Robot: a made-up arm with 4 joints. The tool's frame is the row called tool.
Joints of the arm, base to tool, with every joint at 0 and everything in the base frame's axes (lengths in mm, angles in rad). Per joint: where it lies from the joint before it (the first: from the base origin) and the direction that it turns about. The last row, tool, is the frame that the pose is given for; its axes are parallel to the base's.
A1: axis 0 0 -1 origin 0.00 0.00 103.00
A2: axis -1 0 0 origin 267.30 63.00 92.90
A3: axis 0 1 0 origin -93.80 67.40 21.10
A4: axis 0 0 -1 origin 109.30 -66.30 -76.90
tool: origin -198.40 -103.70 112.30
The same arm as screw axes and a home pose.
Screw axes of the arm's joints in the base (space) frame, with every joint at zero. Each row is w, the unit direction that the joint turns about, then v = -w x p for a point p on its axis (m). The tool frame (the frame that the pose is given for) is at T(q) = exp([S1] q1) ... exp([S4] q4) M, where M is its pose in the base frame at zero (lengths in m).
S1: w 0 0 -1 v 0.0000 0.0000 0.0000
S2: w -1 0 0 v 0.0000 -0.1959 0.0630
S3: w 0 1 0 v -0.2170 0.0000 0.1735
S4: w 0 0 -1 v -0.0641 0.2828 0.0000
M: xyz 0.0844 -0.0396 0.2524 (m) rpy 0.0000 0.0000 0.0000 (rad, as in URDF)

